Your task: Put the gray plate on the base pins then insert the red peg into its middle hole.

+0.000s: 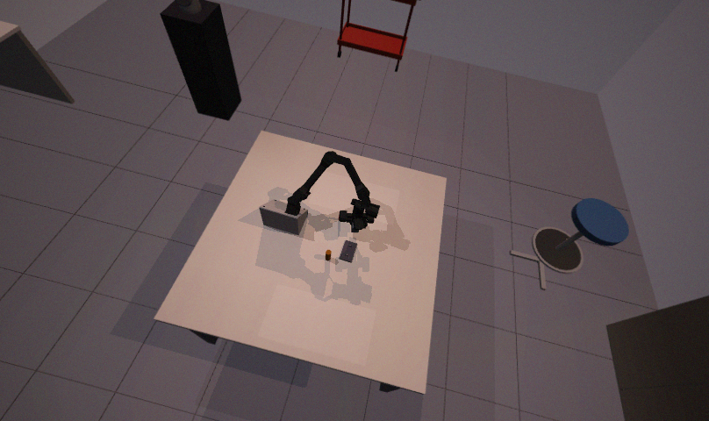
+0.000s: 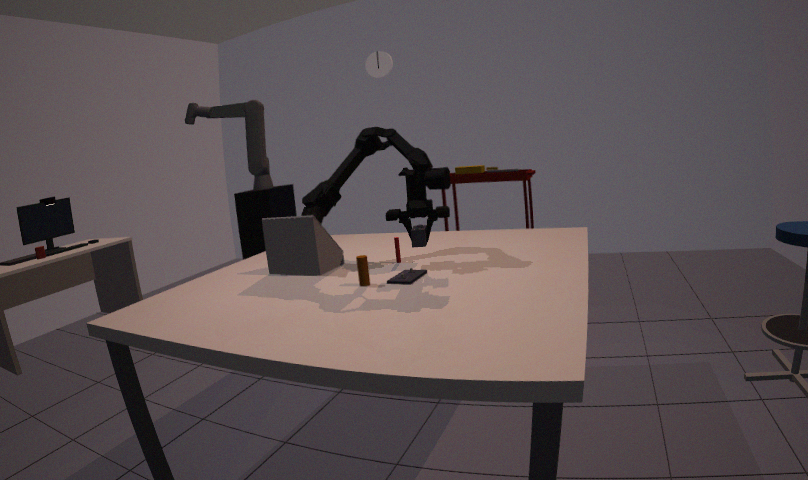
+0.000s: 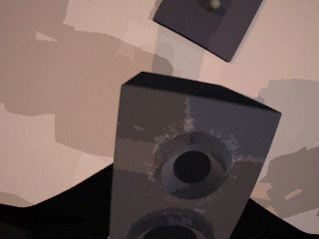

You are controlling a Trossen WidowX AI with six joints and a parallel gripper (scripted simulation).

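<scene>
Right now my gripper tip is 14 cm to the left of the dark base and 6 cm above it. Round my gripper tip: gray plate 3 cm above; orange cylinder 21 cm to the right, 10 cm behind, 3 cm below; red peg 10 cm behind, 5 cm to the left, 3 cm below.
</scene>
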